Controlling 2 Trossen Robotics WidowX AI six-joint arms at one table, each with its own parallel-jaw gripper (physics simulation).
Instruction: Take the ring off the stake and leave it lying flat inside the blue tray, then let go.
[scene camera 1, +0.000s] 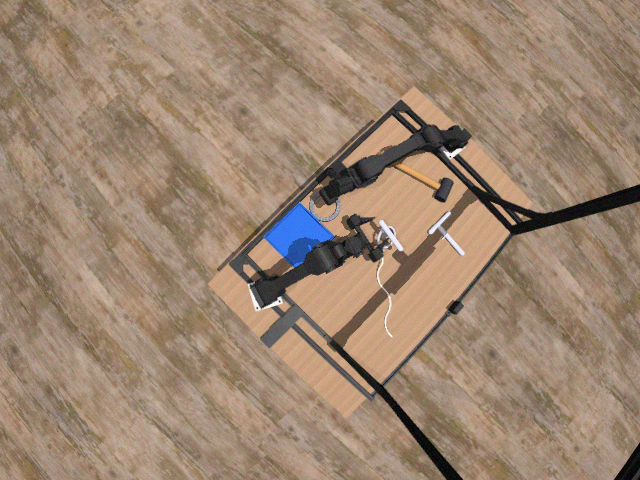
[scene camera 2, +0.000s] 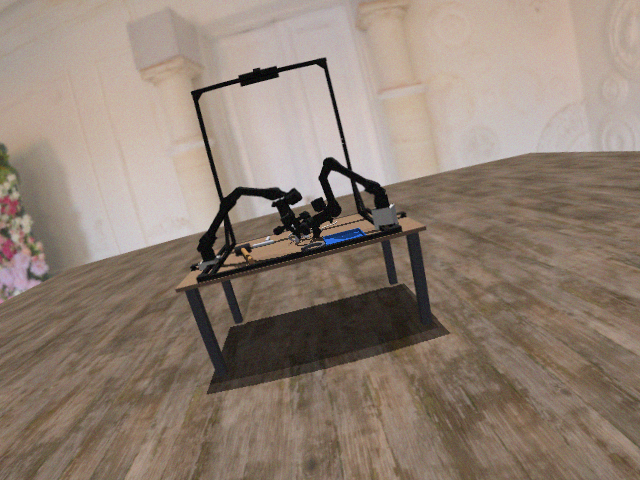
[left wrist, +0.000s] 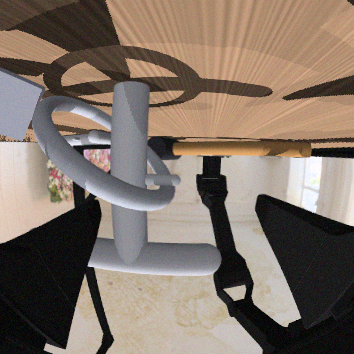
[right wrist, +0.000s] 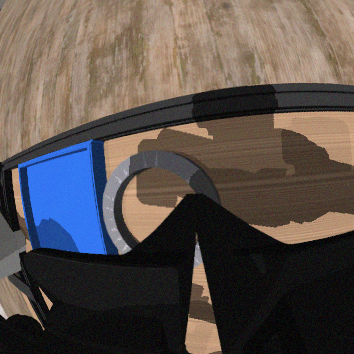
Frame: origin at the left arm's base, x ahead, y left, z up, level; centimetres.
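Seen in the pictures: left gripper, between the fingertips: (scene camera 1: 381, 227) (left wrist: 180, 205); right gripper, between the fingertips: (scene camera 2: 300, 238) (right wrist: 193, 201); left arm's base, origin of its link: (scene camera 1: 265, 293) (scene camera 2: 382, 207); right arm's base, origin of its link: (scene camera 1: 450, 144) (scene camera 2: 209, 259) (left wrist: 211, 155).
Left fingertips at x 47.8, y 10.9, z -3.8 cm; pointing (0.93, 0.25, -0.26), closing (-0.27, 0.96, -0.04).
Pixels of each thing's middle, then the offset from my left fingertips to it. "*": a spot on its surface instead.
- pale grey ring, middle of its body: (left wrist: 87, 135) (scene camera 1: 385, 240) dx +0.7, dy -4.8, dz -3.6 cm
- upright grey stake, middle of its body: (left wrist: 103, 130) (scene camera 1: 386, 238) dx +1.5, dy -4.0, dz -4.0 cm
- blue tray, middle of its body: (right wrist: 57, 223) (scene camera 1: 299, 237) (scene camera 2: 344, 237) dx -30.3, dy +6.0, dz -5.2 cm
- flat dark grey ring, a spot on its surface: (right wrist: 112, 204) * dx -21.7, dy +13.9, dz -4.9 cm
- wooden-handled hammer, middle of its body: (left wrist: 227, 147) (scene camera 1: 414, 173) (scene camera 2: 246, 254) dx +21.6, dy +17.8, dz -4.4 cm
- white T-shaped piece, middle of its body: (left wrist: 76, 140) (scene camera 1: 452, 237) (scene camera 2: 264, 241) dx +28.7, dy -11.3, dz -5.4 cm
- white cord, a spot on its surface: (scene camera 1: 387, 294) * dx -4.2, dy -24.8, dz -5.9 cm
A pale grey ring (left wrist: 79, 168) (scene camera 1: 381, 236) hangs tilted around the upright grey stake (left wrist: 129, 158) (scene camera 1: 391, 235) near the table's middle. My left gripper (left wrist: 180, 205) (scene camera 1: 370, 237) is open, with its fingers on either side of the stake and ring, touching neither. The blue tray (scene camera 1: 296, 233) (right wrist: 63, 197) (scene camera 2: 343, 236) is empty. A flat dark grey ring (scene camera 1: 328, 219) (right wrist: 112, 204) lies on the table just beside the tray. My right gripper (right wrist: 193, 201) (scene camera 1: 329, 192) is shut, with its tips over that flat ring and nothing between its fingers.
A wooden-handled hammer (scene camera 1: 425, 180) (left wrist: 239, 148) lies at the far side by the right arm's base. A white T-shaped piece (scene camera 1: 446, 233) and a white cord (scene camera 1: 385, 295) lie on the table. A black frame (scene camera 1: 485, 200) borders the table.
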